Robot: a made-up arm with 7 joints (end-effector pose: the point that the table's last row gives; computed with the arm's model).
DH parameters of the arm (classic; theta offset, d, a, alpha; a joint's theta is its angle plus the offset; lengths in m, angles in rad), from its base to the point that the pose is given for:
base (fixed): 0 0.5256 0.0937 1.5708
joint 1: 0 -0.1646 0.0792 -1.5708
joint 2: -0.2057 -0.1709 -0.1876 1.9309
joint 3: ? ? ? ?
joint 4: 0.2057 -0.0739 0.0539 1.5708
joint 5: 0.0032 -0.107 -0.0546 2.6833
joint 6: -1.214 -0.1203 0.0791 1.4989
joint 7: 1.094 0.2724 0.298 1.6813
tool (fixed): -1.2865 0.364 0 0
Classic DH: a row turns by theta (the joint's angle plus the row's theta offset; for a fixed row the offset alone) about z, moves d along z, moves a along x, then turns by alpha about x.
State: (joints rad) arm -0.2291 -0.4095 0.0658 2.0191 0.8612 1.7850 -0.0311
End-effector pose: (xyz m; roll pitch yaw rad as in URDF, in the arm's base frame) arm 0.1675 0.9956 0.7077 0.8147 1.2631 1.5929
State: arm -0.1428 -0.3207 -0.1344 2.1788 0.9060 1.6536 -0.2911
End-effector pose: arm 0.1603 0.8472 0.8722 1.0062 0.8580 1.8190
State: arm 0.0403 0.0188 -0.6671 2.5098 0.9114 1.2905 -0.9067
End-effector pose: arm 0.3457 0.6319 0.8464 1.5035 -0.0354 2.4450
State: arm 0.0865 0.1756 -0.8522 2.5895 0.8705 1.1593 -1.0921
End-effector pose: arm 0.3611 0.6923 0.7285 1.6933 -0.2834 2.6687
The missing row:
joint 3: 0 -0.3294 -0.0111 -1.9309
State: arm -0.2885 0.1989 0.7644 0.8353 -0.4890 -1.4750 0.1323
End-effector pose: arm -0.5567 0.2687 0.5263 -0.6634 -0.3193 1.6355
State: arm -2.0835 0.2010 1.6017 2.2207 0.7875 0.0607 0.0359
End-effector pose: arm 0.1781 0.1220 1.0829 0.7581 -0.2969 1.9587
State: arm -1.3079 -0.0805 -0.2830 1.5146 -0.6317 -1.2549 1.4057
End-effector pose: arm -0.1408 0.2529 0.9226 0.2765 -0.2396 1.5884
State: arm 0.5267 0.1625 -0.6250 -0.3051 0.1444 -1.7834 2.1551
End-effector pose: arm 0.2595 0.6833 0.0474 -2.4333 -1.1570 0.7283
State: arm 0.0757 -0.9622 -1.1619 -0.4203 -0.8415 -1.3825 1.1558
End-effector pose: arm 0.5792 0.8114 0.8051 -0.1683 0.9801 -0.0216
